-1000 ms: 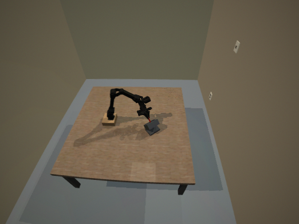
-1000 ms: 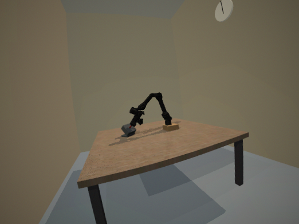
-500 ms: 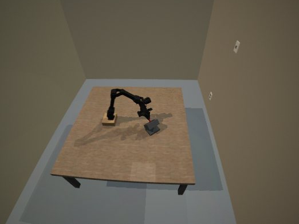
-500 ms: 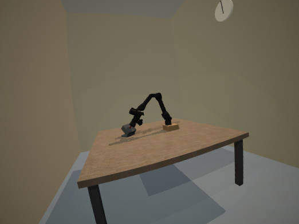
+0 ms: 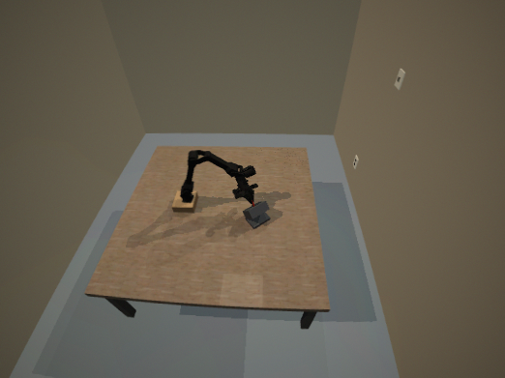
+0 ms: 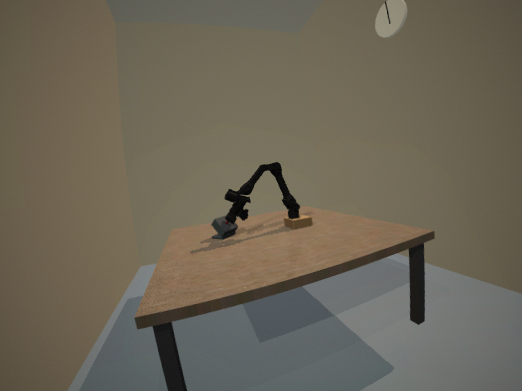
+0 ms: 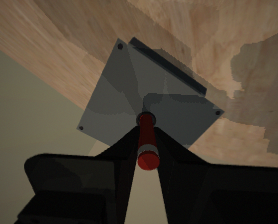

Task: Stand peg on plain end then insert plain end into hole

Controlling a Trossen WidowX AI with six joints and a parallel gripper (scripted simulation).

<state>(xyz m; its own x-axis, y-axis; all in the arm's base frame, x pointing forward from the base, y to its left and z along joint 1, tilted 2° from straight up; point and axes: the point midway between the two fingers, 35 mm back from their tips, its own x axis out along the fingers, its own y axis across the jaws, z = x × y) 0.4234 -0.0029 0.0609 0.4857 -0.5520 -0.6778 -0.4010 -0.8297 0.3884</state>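
Right now the dark grey sloped panel is 3 cm below my gripper tip, 2 cm to the right of it and 2 cm ahead of it. Also, from my gripper tip: red peg (1 cm to the left, 1 cm behind, 1 cm above).
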